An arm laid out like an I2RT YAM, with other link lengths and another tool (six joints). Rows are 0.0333 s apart.
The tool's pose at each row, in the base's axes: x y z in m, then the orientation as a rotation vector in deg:
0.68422, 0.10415, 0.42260, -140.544, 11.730, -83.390
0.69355, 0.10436, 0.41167, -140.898, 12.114, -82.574
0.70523, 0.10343, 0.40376, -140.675, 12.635, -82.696
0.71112, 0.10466, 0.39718, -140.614, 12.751, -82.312
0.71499, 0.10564, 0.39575, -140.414, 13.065, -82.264
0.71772, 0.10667, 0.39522, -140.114, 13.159, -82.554
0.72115, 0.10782, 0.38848, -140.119, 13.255, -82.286
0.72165, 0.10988, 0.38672, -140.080, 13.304, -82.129
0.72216, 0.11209, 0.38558, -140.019, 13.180, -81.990
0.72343, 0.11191, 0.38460, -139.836, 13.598, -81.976
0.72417, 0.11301, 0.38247, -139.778, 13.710, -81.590
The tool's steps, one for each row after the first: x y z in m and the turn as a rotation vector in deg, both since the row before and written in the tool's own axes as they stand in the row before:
-0.00469, 0.00339, 0.01315, -0.146, -0.572, 0.325
-0.00058, 0.00355, 0.01367, -0.082, 0.194, 0.348
-0.00292, 0.00100, 0.00837, 0.129, -0.211, 0.218
0.00045, -0.00042, 0.00420, 0.041, 0.060, 0.279
0.00061, -0.00077, 0.00280, 0.094, 0.277, 0.090
-0.00423, 0.00117, 0.00627, 0.046, -0.159, 0.140
-0.00179, -0.00136, 0.00159, 0.062, -0.082, 0.097
-0.00132, -0.00170, 0.00135, 0.144, -0.084, 0.004
-0.00013, 0.00051, 0.00152, -0.026, 0.089, 0.318
-0.00171, -0.00031, 0.00181, 0.126, -0.214, 0.216

